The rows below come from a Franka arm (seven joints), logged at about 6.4 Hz.
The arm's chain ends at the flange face. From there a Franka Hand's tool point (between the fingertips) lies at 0.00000 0.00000 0.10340 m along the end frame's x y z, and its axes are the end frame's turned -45 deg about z.
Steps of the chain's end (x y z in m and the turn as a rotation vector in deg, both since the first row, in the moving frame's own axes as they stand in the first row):
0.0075, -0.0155, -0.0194, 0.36, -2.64, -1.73
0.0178, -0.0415, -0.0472, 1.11, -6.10, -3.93
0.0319, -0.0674, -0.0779, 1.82, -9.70, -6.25
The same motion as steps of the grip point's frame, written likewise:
0.0133, -0.0094, -0.0195, 2.12, -1.61, -1.73
0.0353, -0.0257, -0.0478, 5.10, -3.53, -3.93
0.0594, -0.0392, -0.0794, 8.15, -5.57, -6.25

